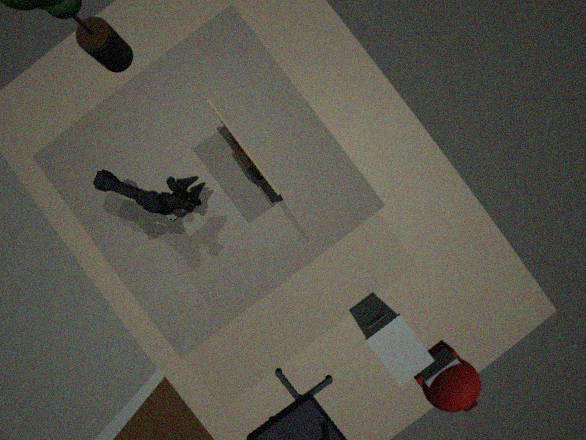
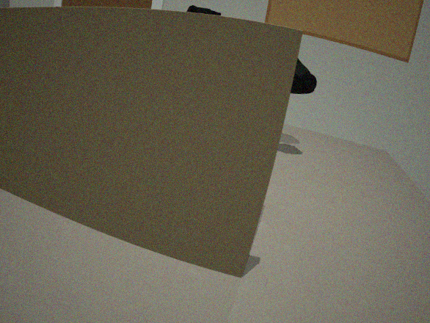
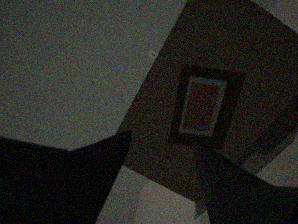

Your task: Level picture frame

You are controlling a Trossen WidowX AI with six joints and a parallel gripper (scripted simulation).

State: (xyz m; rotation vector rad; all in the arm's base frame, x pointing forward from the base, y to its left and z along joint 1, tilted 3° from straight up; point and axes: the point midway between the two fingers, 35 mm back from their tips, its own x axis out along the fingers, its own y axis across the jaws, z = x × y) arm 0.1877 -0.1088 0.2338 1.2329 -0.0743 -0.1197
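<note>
My gripper tip is now 20 cm short of the picture frame, 5 cm to the left of it and 9 cm above it. Round my gripper tip: wall panel (21 cm ahead, 4 cm to the right, 10 cm below).
</note>
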